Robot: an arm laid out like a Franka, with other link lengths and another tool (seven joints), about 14 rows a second.
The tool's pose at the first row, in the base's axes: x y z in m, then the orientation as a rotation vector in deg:
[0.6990 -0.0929 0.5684 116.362 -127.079 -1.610]
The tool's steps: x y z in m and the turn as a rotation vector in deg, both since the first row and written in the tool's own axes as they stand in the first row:
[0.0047 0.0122 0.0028 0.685 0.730 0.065]
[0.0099 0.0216 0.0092 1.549 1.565 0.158]
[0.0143 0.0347 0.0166 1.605 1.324 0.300]
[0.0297 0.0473 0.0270 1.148 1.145 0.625]
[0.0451 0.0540 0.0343 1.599 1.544 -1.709]
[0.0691 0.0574 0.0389 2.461 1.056 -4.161]
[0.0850 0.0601 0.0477 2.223 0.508 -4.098]
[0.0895 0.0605 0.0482 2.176 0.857 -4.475]
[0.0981 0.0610 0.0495 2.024 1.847 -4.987]
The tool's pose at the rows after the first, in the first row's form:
[0.6862 -0.0967 0.5673 116.319 -127.026 -0.102]
[0.6758 -0.1014 0.5624 116.278 -127.008 1.712]
[0.6616 -0.1052 0.5568 116.255 -127.321 1.546]
[0.6467 -0.1201 0.5491 115.743 -127.550 0.889]
[0.6380 -0.1353 0.5439 118.380 -125.146 1.558]
[0.6321 -0.1592 0.5418 121.720 -123.262 1.780]
[0.6271 -0.1754 0.5347 121.785 -123.548 0.964]
[0.6263 -0.1799 0.5346 122.007 -122.926 1.228]
[0.6249 -0.1885 0.5341 122.016 -121.741 2.007]

